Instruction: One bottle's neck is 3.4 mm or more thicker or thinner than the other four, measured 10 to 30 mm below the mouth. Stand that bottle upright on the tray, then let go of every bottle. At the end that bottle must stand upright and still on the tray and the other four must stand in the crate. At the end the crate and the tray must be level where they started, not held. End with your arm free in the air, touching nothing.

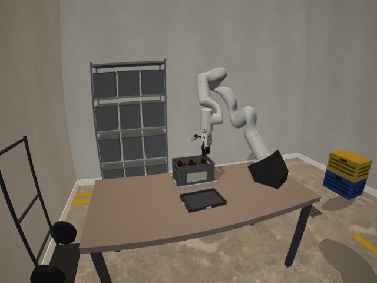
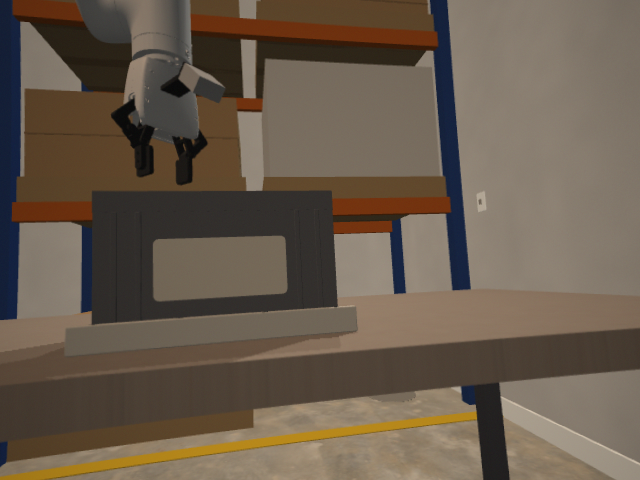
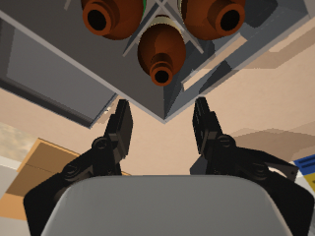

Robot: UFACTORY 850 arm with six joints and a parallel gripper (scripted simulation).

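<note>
My gripper is now 150 mm above the bottle, 80 mm to the left of it and 30 mm past it. Also, from my hand: black tray: 230 mm below, 200 mm to the left, 170 mm ahead; dark grey crate: 160 mm below, 70 mm ahead, 60 mm to the right.
</note>
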